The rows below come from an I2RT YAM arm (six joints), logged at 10 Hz.
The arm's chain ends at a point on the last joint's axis. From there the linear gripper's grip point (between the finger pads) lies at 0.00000 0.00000 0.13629 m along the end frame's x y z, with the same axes.
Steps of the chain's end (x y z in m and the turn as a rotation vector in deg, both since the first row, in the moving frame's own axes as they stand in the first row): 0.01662 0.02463 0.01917 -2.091 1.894 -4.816; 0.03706 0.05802 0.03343 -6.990 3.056 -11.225; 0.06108 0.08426 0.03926 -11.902 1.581 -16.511; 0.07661 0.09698 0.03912 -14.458 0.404 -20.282; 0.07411 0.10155 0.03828 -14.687 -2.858 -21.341; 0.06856 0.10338 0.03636 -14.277 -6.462 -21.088; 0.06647 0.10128 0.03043 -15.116 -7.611 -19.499; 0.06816 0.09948 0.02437 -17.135 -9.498 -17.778
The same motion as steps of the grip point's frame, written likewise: 0.02133 0.02941 0.01900 -2.091 1.894 -4.816; 0.04588 0.07378 0.03223 -6.990 3.056 -11.225; 0.06880 0.11144 0.03630 -11.902 1.581 -16.511; 0.08353 0.13013 0.03485 -14.458 0.404 -20.282; 0.07394 0.13654 0.03371 -14.687 -2.858 -21.341; 0.05986 0.13894 0.03135 -14.277 -6.462 -21.088; 0.05499 0.13906 0.02458 -15.116 -7.611 -19.499; 0.05257 0.14225 0.01654 -17.135 -9.498 -17.778
